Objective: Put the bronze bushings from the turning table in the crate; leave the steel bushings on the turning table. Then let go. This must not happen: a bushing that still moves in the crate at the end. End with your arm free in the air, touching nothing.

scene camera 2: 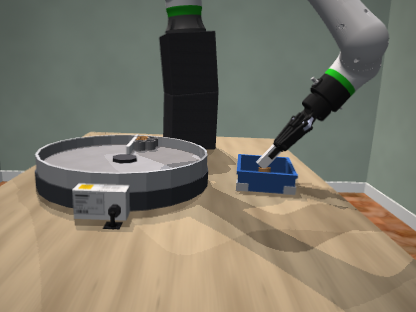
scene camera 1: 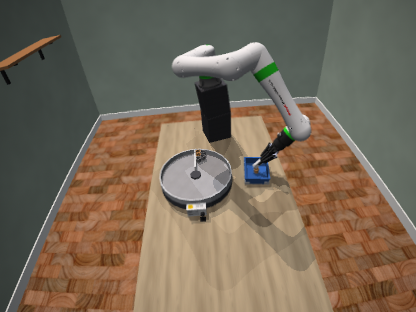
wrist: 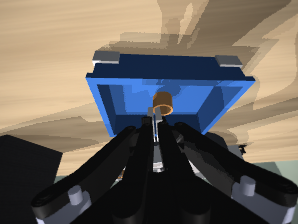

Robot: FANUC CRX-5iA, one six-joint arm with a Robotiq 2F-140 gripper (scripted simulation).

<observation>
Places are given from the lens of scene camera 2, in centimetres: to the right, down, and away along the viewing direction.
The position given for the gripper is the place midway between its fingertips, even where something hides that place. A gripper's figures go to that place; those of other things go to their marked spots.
gripper (scene camera 2: pixel 260 165): 14, 3, 95
blue crate (scene camera 2: pixel 281 180): 18, 6, 85
</observation>
